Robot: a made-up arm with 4 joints. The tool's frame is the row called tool.
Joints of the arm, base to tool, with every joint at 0 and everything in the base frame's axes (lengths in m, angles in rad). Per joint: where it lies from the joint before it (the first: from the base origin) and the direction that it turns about. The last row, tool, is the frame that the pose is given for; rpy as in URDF.
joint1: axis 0 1 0 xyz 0.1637 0.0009 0.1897
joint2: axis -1 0 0 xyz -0.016 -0.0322 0.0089
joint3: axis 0 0 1 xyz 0.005 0.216 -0.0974
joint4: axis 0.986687 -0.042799 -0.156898 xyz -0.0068 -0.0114 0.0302
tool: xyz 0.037 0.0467 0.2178 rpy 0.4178 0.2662 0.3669
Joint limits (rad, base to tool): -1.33..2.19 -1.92..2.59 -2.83..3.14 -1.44..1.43
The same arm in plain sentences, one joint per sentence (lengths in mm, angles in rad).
The arm has four revolute joints in a row. What follows holds with every joint at zero, and every direction is one of the base frame's. The first joint sits 163.7 mm along +x and 0.9 mm along +y and 189.7 mm along +z from the base frame's origin and rotates about +y, from -1.33 to 2.19 rad. The second joint sits 16 mm along -x and 32.2 mm along -y and 8.9 mm along +z from the first joint and rotates about -x, from -1.92 to 2.59 rad. The third joint sits 5 mm along +x and 216 mm along +y and 97.4 mm along -z from the second joint and rotates about +z, from -2.83 to 3.14 rad. The fourth joint sits 6.8 mm along -x and 11.4 mm along -y and 30.2 mm along +z from the third joint and rotates about the direction (0.986687, -0.042799, -0.156898), from -1.44 to 1.43 rad. The tool frame, which is the frame that the pose is given for, sits 37 mm along +x and 46.7 mm along +y and 217.8 mm along +z from the fourth joint; its axes are the base frame's turned by roll 0.4178, pitch 0.2662 and yaw 0.3669 rad (as in URDF: about the fixed x, then y, then z).
